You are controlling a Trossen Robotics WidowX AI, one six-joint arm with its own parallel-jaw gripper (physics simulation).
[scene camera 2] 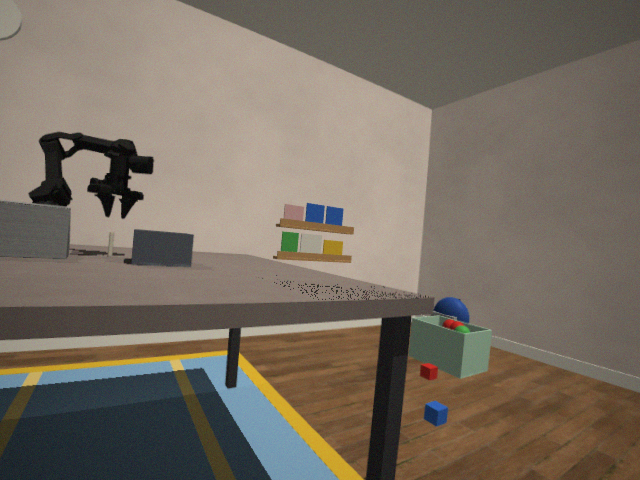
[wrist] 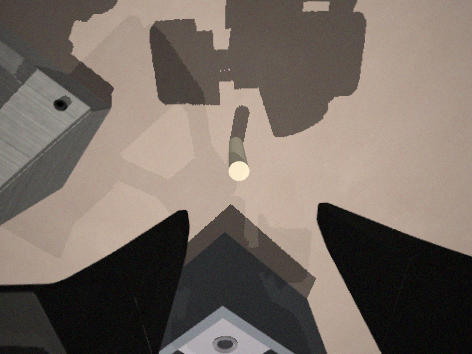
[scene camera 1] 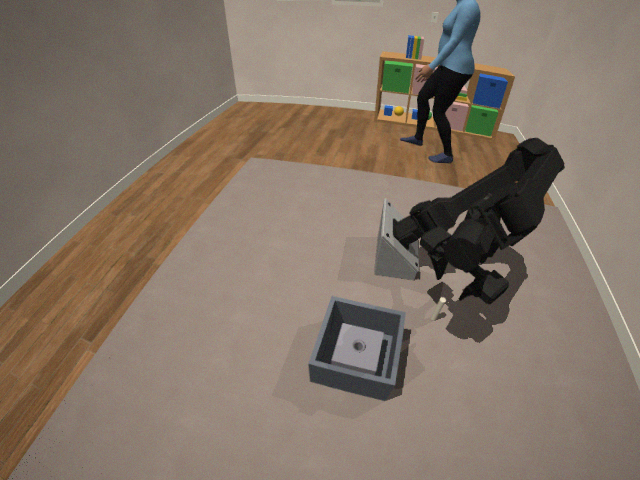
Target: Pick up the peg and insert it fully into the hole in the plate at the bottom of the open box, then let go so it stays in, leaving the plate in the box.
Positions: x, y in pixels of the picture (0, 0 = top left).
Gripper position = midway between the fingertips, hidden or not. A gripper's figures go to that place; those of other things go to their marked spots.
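Looking at a dark grey box (scene camera 1: 379, 386) and a light plate (scene camera 1: 357, 348), I find that their marked spots are 12 cm apart. The dark grey box is 59 cm from the lens, and of the things named here, the dark grey box is the nearest to the lens. The light plate is 66 cm from the lens, while my gripper (scene camera 1: 449, 289) is 67 cm from the lens.
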